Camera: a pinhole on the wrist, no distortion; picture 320 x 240 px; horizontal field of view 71.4 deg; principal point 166.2 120.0 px. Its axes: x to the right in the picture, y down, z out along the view. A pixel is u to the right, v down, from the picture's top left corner.
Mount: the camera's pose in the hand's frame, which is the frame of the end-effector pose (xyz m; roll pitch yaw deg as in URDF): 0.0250 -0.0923 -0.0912 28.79 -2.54 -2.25
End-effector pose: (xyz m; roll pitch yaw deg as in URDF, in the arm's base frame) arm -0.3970 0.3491 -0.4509 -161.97 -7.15 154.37
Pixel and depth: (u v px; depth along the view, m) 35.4 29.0 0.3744
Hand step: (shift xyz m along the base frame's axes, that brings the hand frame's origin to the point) 0.0086 -0.4759 -0.0497
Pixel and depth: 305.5 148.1 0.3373
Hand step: -0.3349 -0.1570 -0.1246
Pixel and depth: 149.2 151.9 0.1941
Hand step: -0.0819 -0.1613 -0.0371
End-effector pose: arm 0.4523 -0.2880 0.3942 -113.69 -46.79 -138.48
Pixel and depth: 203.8 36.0 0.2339
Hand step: 0.2198 -0.0466 0.1939
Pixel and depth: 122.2 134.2 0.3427
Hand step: 0.2957 -0.1289 0.0425
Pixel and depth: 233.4 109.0 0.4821
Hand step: 0.3218 -0.3016 0.2335
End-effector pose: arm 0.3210 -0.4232 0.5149 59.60 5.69 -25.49
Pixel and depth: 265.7 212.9 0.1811
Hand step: 0.0173 -0.1759 -0.0552
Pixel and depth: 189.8 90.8 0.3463
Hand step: -0.1140 -0.2969 -0.1647
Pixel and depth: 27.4 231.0 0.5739
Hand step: -0.5287 -0.3149 0.2160
